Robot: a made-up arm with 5 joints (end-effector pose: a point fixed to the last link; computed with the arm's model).
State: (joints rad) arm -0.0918 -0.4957 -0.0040 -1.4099 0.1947
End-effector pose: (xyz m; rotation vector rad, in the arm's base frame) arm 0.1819 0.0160 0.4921 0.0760 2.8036 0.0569
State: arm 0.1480 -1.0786 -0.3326 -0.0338 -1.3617
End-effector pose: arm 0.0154 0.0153 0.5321 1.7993 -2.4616 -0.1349
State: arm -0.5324 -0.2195 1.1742 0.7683 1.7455
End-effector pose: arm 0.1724 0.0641 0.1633 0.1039 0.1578 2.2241
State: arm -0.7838 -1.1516 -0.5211 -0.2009 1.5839
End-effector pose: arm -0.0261 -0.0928 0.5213 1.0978 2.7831 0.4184
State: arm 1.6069 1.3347 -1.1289 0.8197 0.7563
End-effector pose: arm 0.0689 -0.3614 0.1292 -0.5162 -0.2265 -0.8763
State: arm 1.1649 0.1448 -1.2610 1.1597 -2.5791
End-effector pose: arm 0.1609 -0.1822 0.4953 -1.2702 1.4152 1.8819
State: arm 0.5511 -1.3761 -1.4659 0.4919 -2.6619
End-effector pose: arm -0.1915 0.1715 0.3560 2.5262 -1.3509 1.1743
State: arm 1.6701 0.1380 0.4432 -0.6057 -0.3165
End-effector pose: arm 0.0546 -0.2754 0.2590 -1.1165 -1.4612 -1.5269
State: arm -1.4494 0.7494 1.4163 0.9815 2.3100
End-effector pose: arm 0.0689 -0.0055 0.1461 -0.7836 -1.8230 -1.8939
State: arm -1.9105 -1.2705 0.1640 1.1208 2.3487
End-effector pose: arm 0.0627 0.0186 0.4366 0.3498 1.7732 -1.5777
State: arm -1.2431 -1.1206 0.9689 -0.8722 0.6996
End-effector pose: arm 0.1028 0.0986 0.3843 0.8037 -2.6345 0.6270
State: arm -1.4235 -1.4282 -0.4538 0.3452 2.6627
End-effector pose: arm 0.0444 -0.1696 0.4805 1.7531 2.5888 -0.0479
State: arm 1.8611 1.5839 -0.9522 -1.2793 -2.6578
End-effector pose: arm -0.0175 -0.3340 0.1130 -0.9792 2.1769 0.8981
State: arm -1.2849 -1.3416 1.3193 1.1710 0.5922
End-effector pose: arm 0.0925 0.0790 0.2318 0.1762 -0.4532 1.7978
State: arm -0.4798 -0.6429 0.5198 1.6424 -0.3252
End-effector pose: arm 0.1890 0.0659 0.3117 0.0213 -0.0469 0.1059
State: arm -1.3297 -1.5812 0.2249 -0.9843 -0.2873
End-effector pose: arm 0.0375 -0.1298 0.4502 -1.7934 1.6309 0.4681
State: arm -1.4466 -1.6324 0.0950 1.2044 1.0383
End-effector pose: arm 0.0609 -0.0690 0.4225 0.5156 -2.2172 1.5216
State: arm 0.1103 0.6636 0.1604 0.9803 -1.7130
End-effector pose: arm 0.3144 -0.0202 0.1225 -0.1994 0.1839 -1.8623
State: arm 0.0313 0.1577 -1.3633 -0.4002 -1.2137
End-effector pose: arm 0.2038 0.0022 0.5614 -1.7977 2.5420 -0.0328
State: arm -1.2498 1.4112 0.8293 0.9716 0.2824
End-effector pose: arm 0.0720 0.0083 0.0647 -0.8597 1.5440 1.1126
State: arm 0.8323 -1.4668 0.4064 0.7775 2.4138
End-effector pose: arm 0.0899 -0.0063 0.4247 -1.9923 0.0556 1.0377
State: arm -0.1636 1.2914 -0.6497 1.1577 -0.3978
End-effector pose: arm 0.3611 0.0534 0.0611 -0.0689 0.2188 -0.2816
